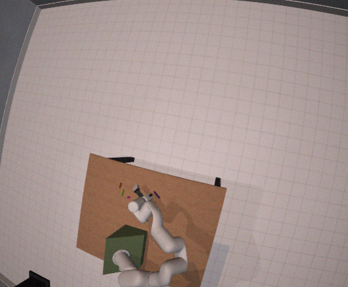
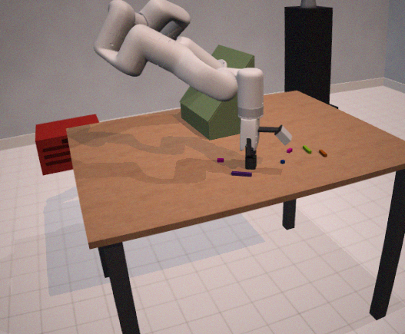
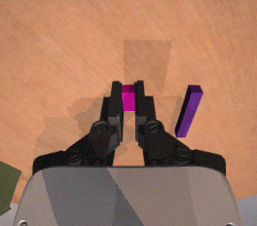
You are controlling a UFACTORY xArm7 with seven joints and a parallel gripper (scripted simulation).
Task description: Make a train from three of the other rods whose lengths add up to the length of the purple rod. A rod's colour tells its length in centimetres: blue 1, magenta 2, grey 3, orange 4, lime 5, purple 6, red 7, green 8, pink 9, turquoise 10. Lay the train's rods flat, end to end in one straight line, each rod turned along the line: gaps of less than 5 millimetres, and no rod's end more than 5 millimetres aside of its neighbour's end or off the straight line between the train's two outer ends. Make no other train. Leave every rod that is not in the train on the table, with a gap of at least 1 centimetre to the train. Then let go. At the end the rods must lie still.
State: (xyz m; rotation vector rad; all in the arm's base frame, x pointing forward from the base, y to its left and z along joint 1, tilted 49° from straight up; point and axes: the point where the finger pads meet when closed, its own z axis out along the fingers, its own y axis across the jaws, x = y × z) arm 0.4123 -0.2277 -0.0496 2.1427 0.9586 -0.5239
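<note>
The purple rod lies 30 mm ahead of my hand, 50 mm to the right of it and 20 mm below it. Also, from my hand: blue rod (30 mm ahead, 100 mm to the left, 20 mm below); then orange rod (50 mm ahead, 250 mm to the left, 20 mm below); then lime rod (10 mm behind, 230 mm to the left, 20 mm below).
</note>
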